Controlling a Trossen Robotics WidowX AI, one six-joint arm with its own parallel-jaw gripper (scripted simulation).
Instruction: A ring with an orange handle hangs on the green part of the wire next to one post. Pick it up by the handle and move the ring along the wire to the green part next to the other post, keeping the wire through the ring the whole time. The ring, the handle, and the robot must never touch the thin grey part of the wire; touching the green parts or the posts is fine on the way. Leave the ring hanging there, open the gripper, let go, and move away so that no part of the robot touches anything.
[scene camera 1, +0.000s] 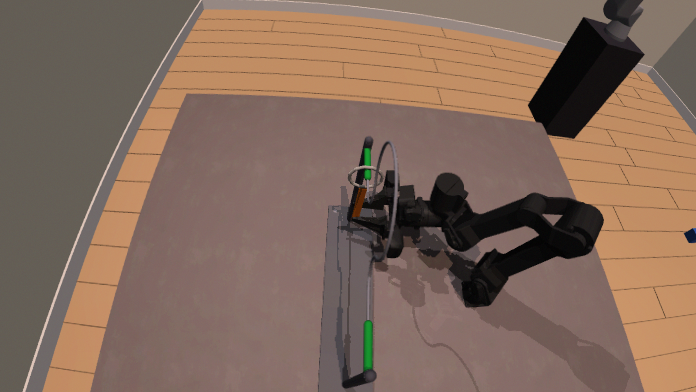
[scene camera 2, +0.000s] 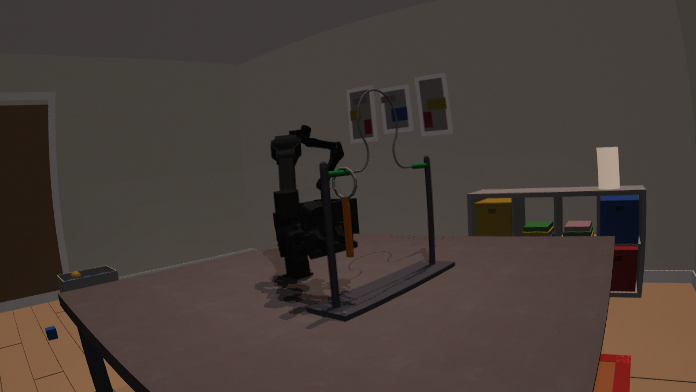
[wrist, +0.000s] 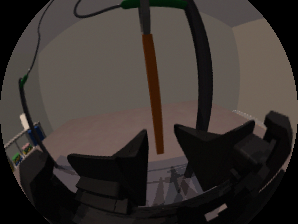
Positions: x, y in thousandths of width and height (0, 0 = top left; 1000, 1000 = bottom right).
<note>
In view: my gripper (scene camera 1: 506, 540).
My gripper is seen too in scene camera 2 (scene camera 2: 505, 629) and in the wrist view (wrist: 539, 583).
</note>
